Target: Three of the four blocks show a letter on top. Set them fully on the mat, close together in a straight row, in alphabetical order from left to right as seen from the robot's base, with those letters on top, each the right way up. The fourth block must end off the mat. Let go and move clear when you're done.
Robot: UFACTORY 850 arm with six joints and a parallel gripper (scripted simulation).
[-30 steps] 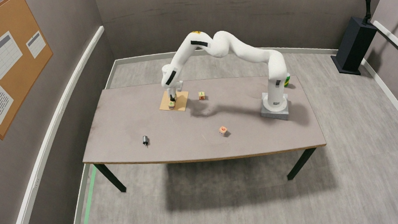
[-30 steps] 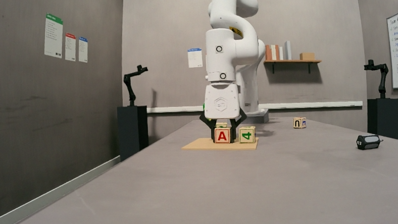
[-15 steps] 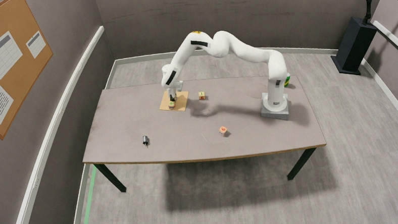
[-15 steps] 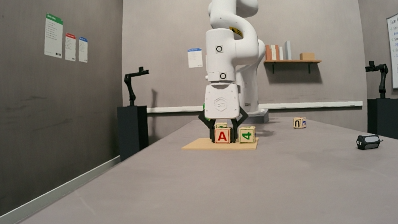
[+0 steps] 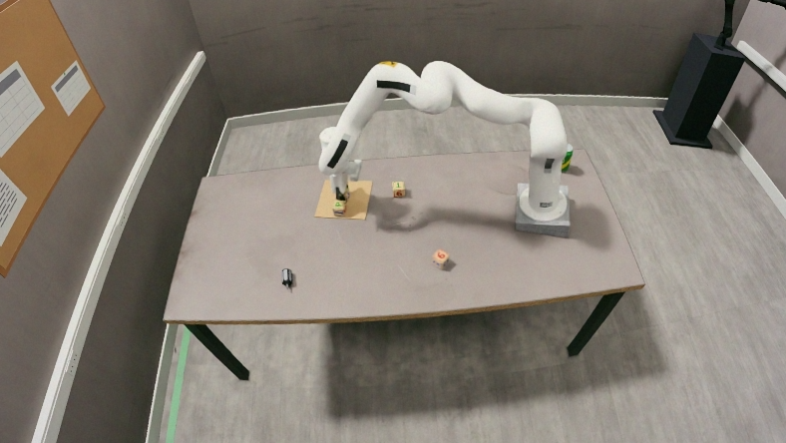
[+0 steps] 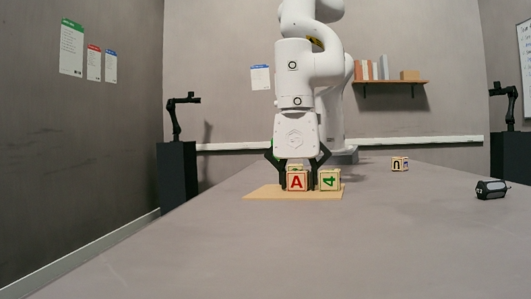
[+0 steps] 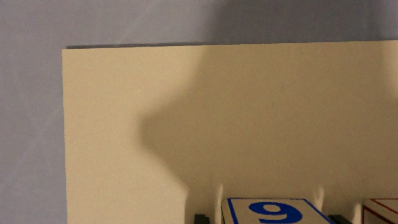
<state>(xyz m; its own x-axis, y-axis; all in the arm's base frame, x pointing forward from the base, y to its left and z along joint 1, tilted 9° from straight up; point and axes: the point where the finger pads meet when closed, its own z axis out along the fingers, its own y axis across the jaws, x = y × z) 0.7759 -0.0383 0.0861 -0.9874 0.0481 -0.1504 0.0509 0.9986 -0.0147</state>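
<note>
My hand is 2 cm above the tan mat. The rest, counted from my hand: green can 92 cm behind, 23 cm to the right, 4 cm above; black device 14 cm ahead, 40 cm to the left, 1 cm below.
</note>
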